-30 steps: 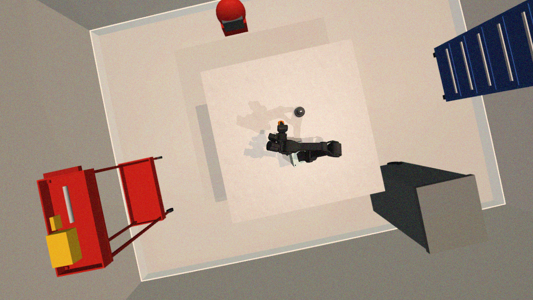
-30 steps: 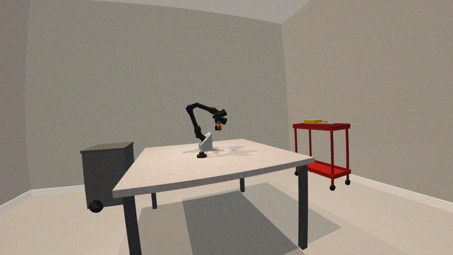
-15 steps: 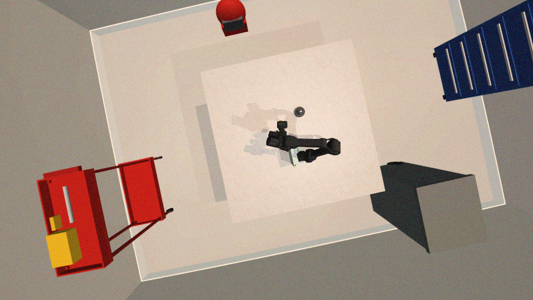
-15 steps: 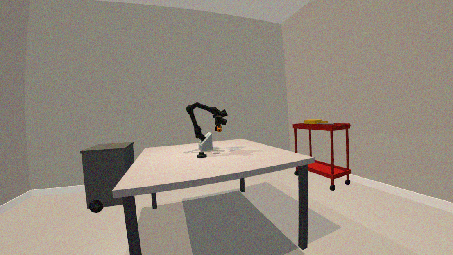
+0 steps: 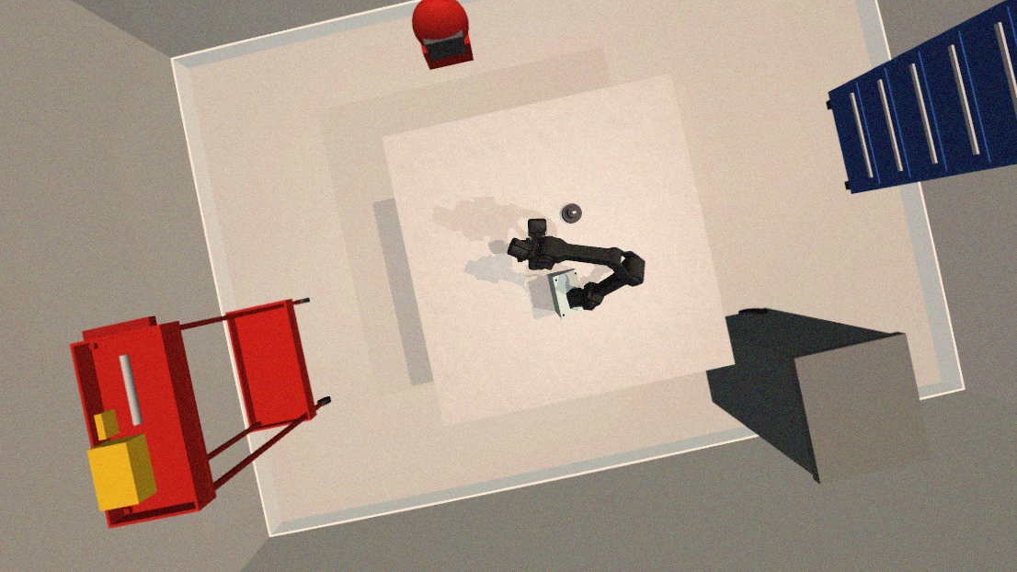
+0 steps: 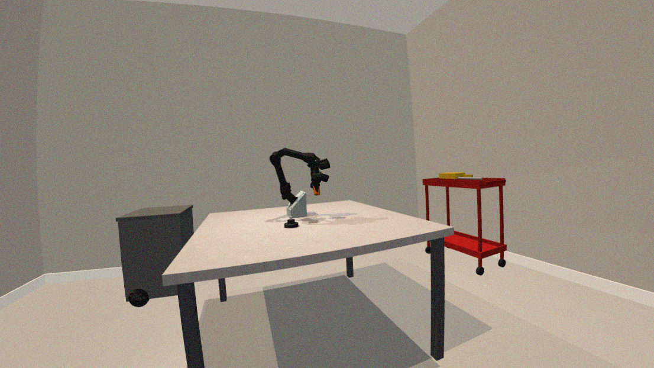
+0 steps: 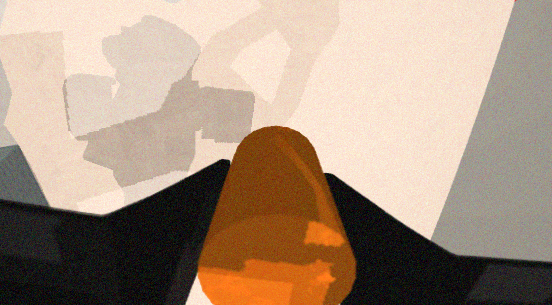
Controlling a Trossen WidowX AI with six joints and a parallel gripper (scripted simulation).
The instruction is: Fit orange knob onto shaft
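Now: the orange knob 30 mm above my gripper tip and 10 mm behind it. Also, from my gripper tip: dark round pedestal (200 mm to the right, 150 mm below, 50 mm ahead).
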